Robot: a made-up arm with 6 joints. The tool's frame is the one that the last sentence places.
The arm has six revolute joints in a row. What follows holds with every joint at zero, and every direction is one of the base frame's. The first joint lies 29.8 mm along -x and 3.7 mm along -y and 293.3 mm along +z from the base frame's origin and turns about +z. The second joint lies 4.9 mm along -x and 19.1 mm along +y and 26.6 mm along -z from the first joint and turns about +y. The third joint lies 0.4 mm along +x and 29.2 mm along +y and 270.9 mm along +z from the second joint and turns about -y. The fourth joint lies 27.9 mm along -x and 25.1 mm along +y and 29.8 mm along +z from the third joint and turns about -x. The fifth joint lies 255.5 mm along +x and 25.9 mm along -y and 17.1 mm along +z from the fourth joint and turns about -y. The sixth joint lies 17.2 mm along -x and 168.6 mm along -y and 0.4 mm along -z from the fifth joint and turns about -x. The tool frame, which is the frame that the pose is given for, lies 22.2 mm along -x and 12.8 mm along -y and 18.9 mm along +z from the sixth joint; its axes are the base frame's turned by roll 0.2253, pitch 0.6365 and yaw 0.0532 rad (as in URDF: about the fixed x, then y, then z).
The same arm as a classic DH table. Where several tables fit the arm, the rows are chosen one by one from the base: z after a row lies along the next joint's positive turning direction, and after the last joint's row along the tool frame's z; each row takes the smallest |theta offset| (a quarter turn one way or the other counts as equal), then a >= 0, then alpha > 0; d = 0 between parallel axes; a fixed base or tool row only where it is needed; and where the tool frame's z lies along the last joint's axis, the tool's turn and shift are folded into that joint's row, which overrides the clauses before.
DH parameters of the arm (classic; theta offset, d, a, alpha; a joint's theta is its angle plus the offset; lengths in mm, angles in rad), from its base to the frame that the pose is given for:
base (fixed): 0.1235 0.0 -30.0 0.0000
joint 1: -0.1235 266.7 -4.9 -1.5708
joint 2: -1.5693 0.0 270.9 3.1416
joint 3: 0.0015 -73.4 29.8 -1.5708
joint 4: 0.0000 -227.6 17.1 1.5708
joint 5: 0.0000 194.5 -0.4 -1.5708
joint 6: 1.3303 55.1 -7.9 2.2024
tool (fixed): -1.6710 26.5 0.0 0.0000

